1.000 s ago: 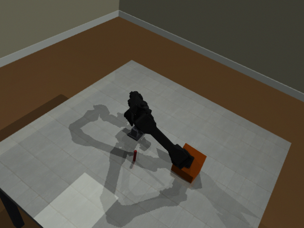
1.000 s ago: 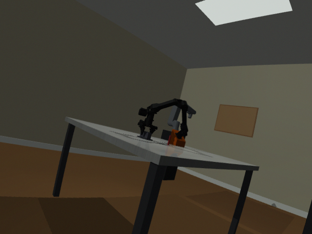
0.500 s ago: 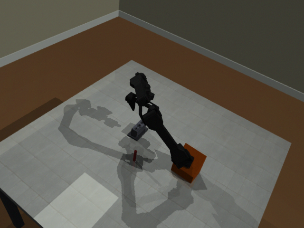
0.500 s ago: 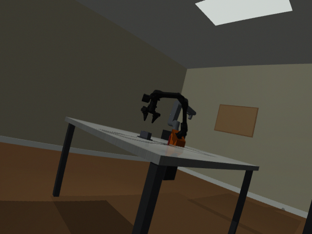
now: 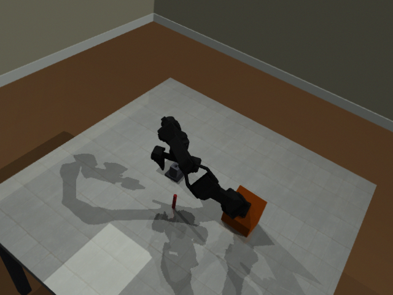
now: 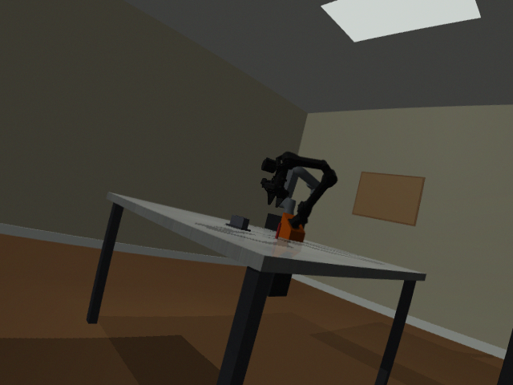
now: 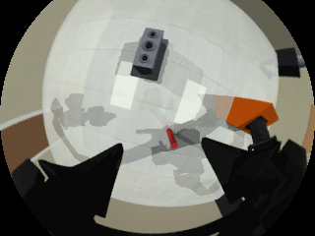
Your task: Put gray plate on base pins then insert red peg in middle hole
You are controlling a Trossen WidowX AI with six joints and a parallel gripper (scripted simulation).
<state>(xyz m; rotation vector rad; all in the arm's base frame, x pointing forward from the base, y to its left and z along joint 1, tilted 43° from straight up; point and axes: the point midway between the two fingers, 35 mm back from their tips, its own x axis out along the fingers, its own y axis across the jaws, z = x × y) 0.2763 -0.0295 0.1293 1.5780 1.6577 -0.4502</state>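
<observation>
Now: the red peg 110 mm below my gripper tip, 40 mm to the left of it and 40 mm behind it. Also, from my gripper tip: dark base 140 mm to the right, 140 mm below, 60 mm ahead; then gray plate 140 mm to the right, 100 mm below, 60 mm ahead.
</observation>
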